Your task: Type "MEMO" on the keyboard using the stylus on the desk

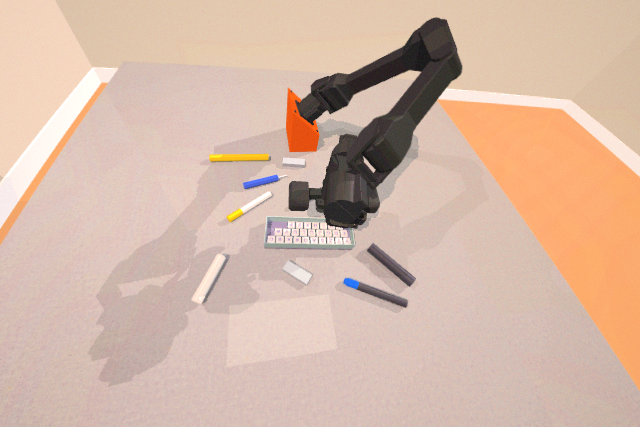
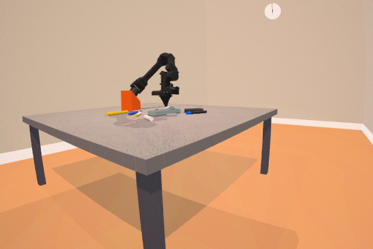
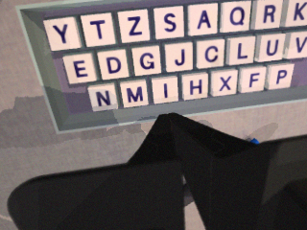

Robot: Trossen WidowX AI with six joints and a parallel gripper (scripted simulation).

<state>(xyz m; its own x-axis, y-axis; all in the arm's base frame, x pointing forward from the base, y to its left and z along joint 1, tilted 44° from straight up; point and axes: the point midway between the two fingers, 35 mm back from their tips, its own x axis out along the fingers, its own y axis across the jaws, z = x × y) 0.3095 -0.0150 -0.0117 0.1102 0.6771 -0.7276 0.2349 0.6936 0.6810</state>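
My gripper tip is 16 cm past the blue stylus, 10 cm to the left of it and 3 cm above it. From my gripper tip the other things lie so: white-and-yellow pen: 18 cm to the right, 8 cm behind, 3 cm below; grey eraser: 10 cm ahead, 9 cm to the right, 4 cm below; dark cylinder: 14 cm ahead, 12 cm to the left, 3 cm below.
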